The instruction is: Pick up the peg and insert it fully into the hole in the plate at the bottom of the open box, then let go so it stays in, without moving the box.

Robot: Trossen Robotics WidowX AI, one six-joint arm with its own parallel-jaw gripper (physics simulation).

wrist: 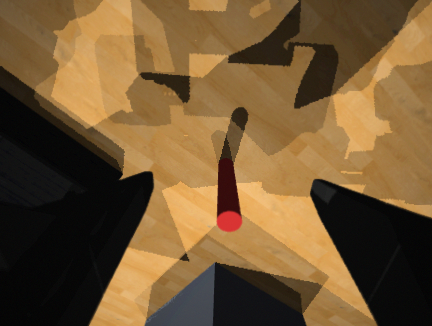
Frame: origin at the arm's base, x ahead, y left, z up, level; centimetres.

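Seen in the pictures: gripper, fingertip midpoint: (pixel 232 183).
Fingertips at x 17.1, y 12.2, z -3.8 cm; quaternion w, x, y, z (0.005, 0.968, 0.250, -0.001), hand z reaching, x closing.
Note:
Offsets run from my fingertips to a thing's top centre. "pt": to the spot under its first point. Level surfaces: height alone.
A red peg {dx +0.8, dy -1.7, dz +1.0 cm} (pixel 228 192) stands upright on the wooden surface, its bright round top nearest the camera. My gripper (pixel 232 183) is open and empty, with one black fingertip to the left of the peg and one to the right, both apart from it. In this view the peg lies between the two fingers; how far its top is below the tips is hard to tell. A dark grey-blue box {pt dx +5.7, dy -18.1, dz -4.8 cm} (pixel 186 301) shows in part at the bottom edge, one corner pointing toward the peg. Its inside, the plate and the hole do not show.
A large black block-like body (pixel 45 127) fills the left edge beside the left finger. Wooden table top {dz -7.0 cm} (pixel 280 210) stretches around the peg, with many overlapping shadows. The box corner is close below the peg in the view, with a visible gap between them.

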